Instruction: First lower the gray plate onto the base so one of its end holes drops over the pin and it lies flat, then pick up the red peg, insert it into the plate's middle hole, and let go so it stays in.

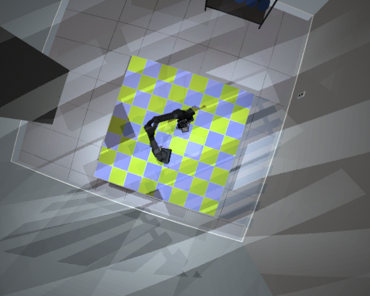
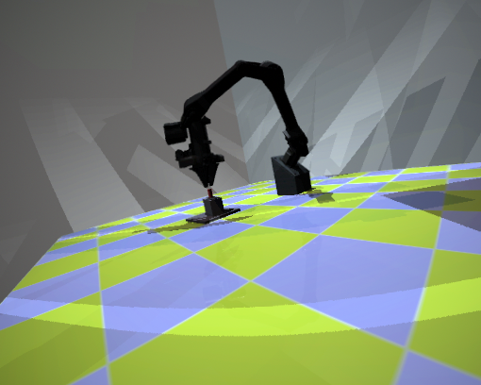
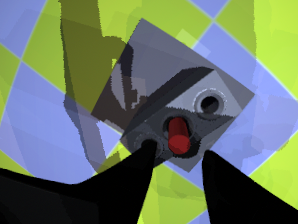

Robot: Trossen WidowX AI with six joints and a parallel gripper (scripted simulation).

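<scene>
The red peg lies 50 mm below my gripper tip. From my gripper tip the other things lie so: gray plate (50 mm below); then dark base (90 mm below, 20 mm to the left, 10 mm ahead).
</scene>
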